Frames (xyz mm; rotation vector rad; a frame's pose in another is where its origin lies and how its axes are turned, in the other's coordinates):
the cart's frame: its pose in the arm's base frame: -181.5 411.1 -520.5 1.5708 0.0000 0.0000
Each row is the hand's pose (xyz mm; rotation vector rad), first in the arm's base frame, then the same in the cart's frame.
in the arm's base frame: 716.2 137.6 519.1 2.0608 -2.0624 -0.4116
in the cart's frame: 897.7 1039.6 273.5 0.9960 -1.3924 0.9291
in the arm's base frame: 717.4 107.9 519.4 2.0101 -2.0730 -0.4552
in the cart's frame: 898.9 1039.9 303.2 0.9575 -1.4327 0.9168
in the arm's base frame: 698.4 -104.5 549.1 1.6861 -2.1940 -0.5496
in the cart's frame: 879.9 1069.6 515.6 0.7266 -1.6206 0.9713
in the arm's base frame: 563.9 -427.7 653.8 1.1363 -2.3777 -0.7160
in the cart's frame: 745.4 1174.3 838.8 0.3585 -1.9547 1.0499
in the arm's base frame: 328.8 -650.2 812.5 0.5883 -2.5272 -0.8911
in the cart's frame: 510.3 1333.0 1061.3 0.0235 -2.3058 1.1036
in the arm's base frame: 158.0 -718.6 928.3 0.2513 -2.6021 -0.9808
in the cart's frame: 339.5 1448.8 1129.7 -0.1697 -2.5173 1.1391
